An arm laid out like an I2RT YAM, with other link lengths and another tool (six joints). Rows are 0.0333 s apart.
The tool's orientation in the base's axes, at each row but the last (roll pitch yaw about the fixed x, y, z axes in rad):
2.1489, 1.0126, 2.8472
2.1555, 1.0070, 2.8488
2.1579, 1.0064, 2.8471
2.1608, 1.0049, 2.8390
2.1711, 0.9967, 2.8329
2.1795, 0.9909, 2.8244
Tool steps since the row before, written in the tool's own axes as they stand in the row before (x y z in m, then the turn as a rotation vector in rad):
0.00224, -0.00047, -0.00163, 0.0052, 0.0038, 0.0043
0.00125, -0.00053, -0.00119, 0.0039, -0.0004, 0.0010
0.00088, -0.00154, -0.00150, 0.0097, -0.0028, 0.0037
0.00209, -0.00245, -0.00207, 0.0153, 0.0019, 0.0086
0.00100, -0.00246, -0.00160, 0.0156, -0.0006, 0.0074
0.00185, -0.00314, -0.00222, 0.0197, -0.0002, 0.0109
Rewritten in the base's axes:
-0.00201, -0.00109, -0.00164, -0.0017, 0.0064, -0.0040
-0.00118, -0.00098, -0.00094, -0.0011, 0.0010, -0.0038
-0.00070, -0.00199, -0.00098, -0.0010, 0.0019, -0.0105
-0.00128, -0.00283, -0.00224, -0.0028, 0.0095, -0.0146
-0.00044, -0.00270, -0.00145, -0.0026, 0.0069, -0.0156
-0.00105, -0.00346, -0.00226, -0.0024, 0.0101, -0.0200

